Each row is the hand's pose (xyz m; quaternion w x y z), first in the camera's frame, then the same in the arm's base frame.
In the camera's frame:
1: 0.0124 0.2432 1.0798 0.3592 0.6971 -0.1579 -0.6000
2: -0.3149 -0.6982 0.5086 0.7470 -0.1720 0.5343 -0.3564
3: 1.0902 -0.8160 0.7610 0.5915 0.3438 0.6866 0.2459
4: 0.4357 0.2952 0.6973 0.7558 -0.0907 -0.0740 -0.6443
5: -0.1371 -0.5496 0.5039 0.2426 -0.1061 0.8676 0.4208
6: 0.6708 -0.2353 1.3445 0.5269 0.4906 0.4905 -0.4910
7: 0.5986 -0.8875 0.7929 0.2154 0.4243 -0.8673 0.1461
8: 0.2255 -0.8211 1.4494 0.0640 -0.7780 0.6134 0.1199
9: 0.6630 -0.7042 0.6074 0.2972 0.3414 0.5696 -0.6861
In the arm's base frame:
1: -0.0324 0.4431 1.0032 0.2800 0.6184 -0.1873 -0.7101
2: -0.6818 -0.3501 0.4849 0.6454 -0.1217 0.6330 -0.4099
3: 0.6743 -0.8091 0.4395 0.5350 0.4624 0.6897 0.1554
4: 0.3090 0.4249 0.5434 0.6787 -0.1432 0.0313 -0.7196
5: -0.4777 -0.2468 0.4479 0.2053 0.0483 0.8826 0.4202
6: 0.5287 -0.1938 1.1131 0.3987 0.5077 0.4917 -0.5844
7: 0.1957 -0.7671 0.5697 0.3064 0.3353 -0.8894 0.0524
8: -0.0164 -0.6668 1.2905 0.0365 -0.6807 0.7022 0.2056
9: 0.2656 -0.5900 0.3803 0.1445 0.3441 0.5697 -0.7322

